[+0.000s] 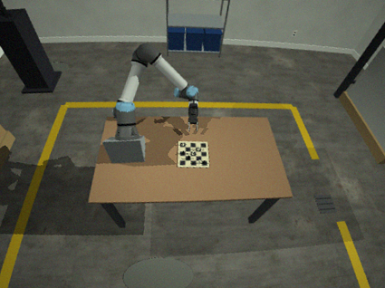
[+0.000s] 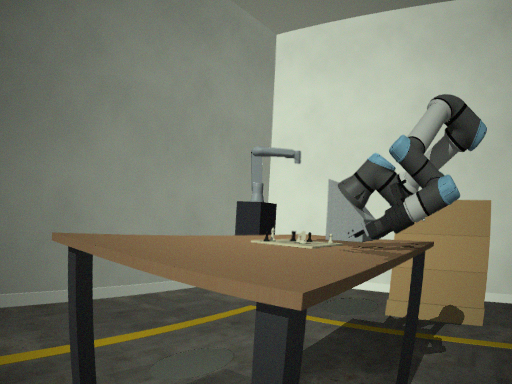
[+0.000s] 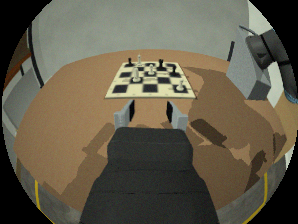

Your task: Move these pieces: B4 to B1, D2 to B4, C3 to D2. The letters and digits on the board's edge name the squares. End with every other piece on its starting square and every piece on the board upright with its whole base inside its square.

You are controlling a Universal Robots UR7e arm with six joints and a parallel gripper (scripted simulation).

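Now: the white piece 160 mm to the right of my hand, 30 mm below it and 30 mm ahead of it. Also, from my hand: black piece (230 mm to the right, 50 mm behind, 30 mm below); then chessboard (190 mm to the right, 50 mm below, 10 mm behind).
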